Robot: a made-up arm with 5 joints.
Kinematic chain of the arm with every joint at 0, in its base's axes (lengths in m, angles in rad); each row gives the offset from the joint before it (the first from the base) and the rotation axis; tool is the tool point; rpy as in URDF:
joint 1: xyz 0.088 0 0.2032 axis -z
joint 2: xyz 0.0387 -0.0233 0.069 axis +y
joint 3: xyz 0.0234 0 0.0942 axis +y
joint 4: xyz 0.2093 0 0.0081 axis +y
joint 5: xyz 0.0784 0.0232 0 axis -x
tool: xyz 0 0 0 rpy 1.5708 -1.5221 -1.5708
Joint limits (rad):
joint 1: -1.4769..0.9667
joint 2: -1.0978..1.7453
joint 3: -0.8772..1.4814
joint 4: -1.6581..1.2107
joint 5: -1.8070..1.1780
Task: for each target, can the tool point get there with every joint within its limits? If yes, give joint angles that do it. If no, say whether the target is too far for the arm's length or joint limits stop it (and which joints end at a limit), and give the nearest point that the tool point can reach.
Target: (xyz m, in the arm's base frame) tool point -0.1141 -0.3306 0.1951
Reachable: no: joint limits stop it (at a limit: joint 2) | nearest point 0.0047 -0.1362 0.2118 | short by 0.228 m
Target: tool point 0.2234 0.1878 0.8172
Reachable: no: too far | nearest point 0.1846 0.1340 0.6298 | short by 0.199 m
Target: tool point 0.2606 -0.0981 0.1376
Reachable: yes | joints 0.5165 -0.0063 1.3029 -0.9080 -0.6447
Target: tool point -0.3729 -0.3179 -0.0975
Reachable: no: too far | nearest point -0.0207 -0.0750 0.1081 | short by 0.475 m
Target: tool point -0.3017 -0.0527 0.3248
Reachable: no: joint limits stop it (at a limit: joint 2, joint 3) | nearest point -0.0682 -0.0211 0.2625 | short by 0.244 m
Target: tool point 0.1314 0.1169 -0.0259
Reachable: yes | joints -1.2158 1.4370 0.1880 0.0379 -0.1902
